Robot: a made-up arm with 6 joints. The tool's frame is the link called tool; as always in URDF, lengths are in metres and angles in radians. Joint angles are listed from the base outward. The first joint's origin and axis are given. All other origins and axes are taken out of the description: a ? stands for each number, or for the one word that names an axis. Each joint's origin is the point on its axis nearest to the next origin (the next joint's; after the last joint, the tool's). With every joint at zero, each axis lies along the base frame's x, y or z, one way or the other. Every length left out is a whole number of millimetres.
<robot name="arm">
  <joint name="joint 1" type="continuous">
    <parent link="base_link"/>
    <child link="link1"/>
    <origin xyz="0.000 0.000 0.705" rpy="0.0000 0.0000 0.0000"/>
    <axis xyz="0 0 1"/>
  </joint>
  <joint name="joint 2" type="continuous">
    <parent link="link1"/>
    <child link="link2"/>
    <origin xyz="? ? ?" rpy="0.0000 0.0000 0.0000"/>
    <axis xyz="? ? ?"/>
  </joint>
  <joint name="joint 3" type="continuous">
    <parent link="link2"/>
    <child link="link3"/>
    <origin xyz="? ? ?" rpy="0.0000 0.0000 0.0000"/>
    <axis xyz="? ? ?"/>
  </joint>
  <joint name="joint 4" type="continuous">
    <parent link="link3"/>
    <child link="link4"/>
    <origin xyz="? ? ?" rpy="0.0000 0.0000 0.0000"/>
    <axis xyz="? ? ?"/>
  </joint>
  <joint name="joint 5" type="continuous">
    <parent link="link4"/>
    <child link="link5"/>
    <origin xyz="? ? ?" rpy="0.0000 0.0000 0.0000"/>
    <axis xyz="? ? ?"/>
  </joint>
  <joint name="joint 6" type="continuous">
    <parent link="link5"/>
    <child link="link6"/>
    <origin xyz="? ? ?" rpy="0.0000 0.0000 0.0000"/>
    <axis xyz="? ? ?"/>
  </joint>
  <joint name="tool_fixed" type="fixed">
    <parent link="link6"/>
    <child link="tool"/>
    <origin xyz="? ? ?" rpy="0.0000 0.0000 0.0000"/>
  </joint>
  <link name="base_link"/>
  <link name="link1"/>
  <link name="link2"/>
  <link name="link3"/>
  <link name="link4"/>
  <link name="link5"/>
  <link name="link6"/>
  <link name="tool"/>
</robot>
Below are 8 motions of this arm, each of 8 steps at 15 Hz.
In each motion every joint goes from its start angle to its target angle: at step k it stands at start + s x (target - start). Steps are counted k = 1, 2, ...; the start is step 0. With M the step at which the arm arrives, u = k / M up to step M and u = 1 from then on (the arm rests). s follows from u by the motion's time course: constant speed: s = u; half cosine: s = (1 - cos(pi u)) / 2; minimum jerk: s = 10 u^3 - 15 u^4 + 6 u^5.
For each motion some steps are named. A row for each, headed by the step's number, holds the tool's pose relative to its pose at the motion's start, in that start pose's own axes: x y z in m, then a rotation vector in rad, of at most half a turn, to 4 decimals.
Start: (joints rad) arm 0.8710 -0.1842 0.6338 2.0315 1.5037 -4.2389
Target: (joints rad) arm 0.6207 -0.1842 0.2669 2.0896 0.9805 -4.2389
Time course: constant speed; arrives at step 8
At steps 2, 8:
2: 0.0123 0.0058 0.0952 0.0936 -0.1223 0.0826
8: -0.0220 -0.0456 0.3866 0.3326 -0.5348 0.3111

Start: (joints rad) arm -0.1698 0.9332 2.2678 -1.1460 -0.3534 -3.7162
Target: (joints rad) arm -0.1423 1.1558 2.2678 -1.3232 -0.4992 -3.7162
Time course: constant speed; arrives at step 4
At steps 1, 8:
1: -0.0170 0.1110 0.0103 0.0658 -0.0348 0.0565
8: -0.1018 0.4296 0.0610 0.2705 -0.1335 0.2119

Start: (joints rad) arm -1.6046 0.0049 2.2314 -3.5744 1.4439 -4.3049
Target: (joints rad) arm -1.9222 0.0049 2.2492 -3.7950 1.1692 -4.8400
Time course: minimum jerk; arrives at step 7
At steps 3, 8:
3: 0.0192 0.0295 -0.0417 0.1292 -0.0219 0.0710
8: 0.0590 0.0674 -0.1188 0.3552 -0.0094 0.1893

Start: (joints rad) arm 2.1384 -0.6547 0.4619 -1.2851 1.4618 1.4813
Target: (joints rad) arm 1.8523 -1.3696 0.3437 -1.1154 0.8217 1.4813
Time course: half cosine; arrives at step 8
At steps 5, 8:
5: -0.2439 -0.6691 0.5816 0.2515 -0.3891 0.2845
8: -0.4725 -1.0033 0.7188 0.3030 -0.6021 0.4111

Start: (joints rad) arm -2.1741 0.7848 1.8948 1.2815 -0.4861 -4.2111
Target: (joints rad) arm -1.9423 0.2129 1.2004 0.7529 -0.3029 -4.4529
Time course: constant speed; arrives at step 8
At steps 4, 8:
4: -0.0281 -0.0976 -0.3270 0.4183 -0.1569 -0.2022
8: -0.1336 -0.0814 -0.6421 0.8460 -0.3318 -0.3617

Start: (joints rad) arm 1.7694 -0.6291 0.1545 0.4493 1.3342 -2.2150
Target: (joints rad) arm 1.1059 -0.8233 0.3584 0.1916 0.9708 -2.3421
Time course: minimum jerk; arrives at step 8
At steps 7, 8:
7: 0.2545 0.0450 -0.4948 -0.4177 -0.0056 -0.1373
8: 0.2573 0.0409 -0.5054 -0.4231 -0.0045 -0.1391

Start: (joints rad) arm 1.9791 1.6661 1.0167 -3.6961 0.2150 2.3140
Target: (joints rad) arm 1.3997 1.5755 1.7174 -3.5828 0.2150 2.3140
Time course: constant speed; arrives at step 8
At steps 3, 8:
3: -0.2725 0.1241 0.5293 0.0643 -0.2385 0.2584
8: -1.0012 0.0586 1.2258 0.0733 -0.7348 0.6139

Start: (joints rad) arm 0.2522 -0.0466 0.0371 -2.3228 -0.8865 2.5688
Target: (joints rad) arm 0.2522 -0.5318 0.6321 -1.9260 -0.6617 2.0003
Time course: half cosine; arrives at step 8
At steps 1, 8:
1: -0.0074 0.0051 0.0497 -0.0113 -0.0203 0.0043
8: -0.6199 0.4034 1.1606 -0.3390 -0.5312 0.0089

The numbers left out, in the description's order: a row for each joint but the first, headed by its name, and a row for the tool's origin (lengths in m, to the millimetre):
joint 2: xyz 0.170 0.000 0.000, axis 0 1 0
joint 3: xyz 0.000 0.000 1.310, axis 0 -1 0
joint 4: xyz 0.689 0.000 0.266, axis -1 0 0
joint 5: xyz 0.000 0.000 0.000, axis 0 -1 0
joint 6: xyz 0.227 0.000 0.000, axis -1 0 0
tool: xyz 0.000 0.000 0.000

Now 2 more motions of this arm.
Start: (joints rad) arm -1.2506 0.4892 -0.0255 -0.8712 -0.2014 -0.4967
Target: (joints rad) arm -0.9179 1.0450 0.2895 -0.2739 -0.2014 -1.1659
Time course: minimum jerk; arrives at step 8
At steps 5, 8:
5: 0.5863 -0.1441 -0.4250 -0.0840 0.1502 -0.2194
8: 0.7694 -0.2655 -0.6280 -0.1302 0.1890 -0.2953

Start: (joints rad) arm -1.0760 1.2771 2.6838 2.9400 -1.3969 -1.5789
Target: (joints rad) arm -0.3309 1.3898 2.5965 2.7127 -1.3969 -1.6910
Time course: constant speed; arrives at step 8
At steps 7, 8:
7: -0.1563 -0.0487 0.7214 0.3409 0.8120 0.1663
8: -0.1408 -0.0722 0.8364 0.3936 0.9267 0.1873

